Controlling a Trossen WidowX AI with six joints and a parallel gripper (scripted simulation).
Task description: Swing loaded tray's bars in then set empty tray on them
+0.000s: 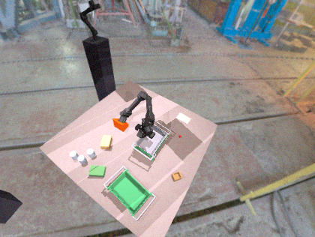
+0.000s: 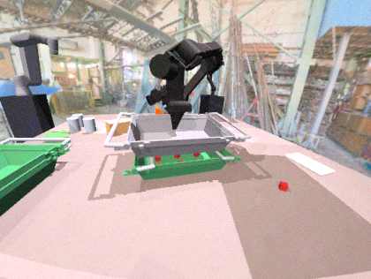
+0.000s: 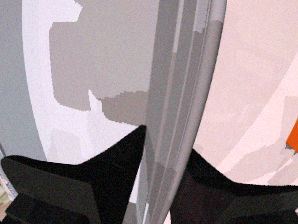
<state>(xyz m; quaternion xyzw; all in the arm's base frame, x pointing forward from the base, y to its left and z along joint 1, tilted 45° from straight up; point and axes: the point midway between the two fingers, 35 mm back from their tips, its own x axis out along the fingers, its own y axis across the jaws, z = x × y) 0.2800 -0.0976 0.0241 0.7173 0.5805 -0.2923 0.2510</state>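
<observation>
The grey tray lies 80 mm ahead of my gripper tip, 20 mm above it and 10 mm to the right of it. Round my gripper tip: tan block: 300 mm behind, 190 mm to the right, 60 mm below; then small brown box: 400 mm ahead, 190 mm to the right, 80 mm below; then red block: 300 mm ahead, 210 mm to the left, 80 mm below.
</observation>
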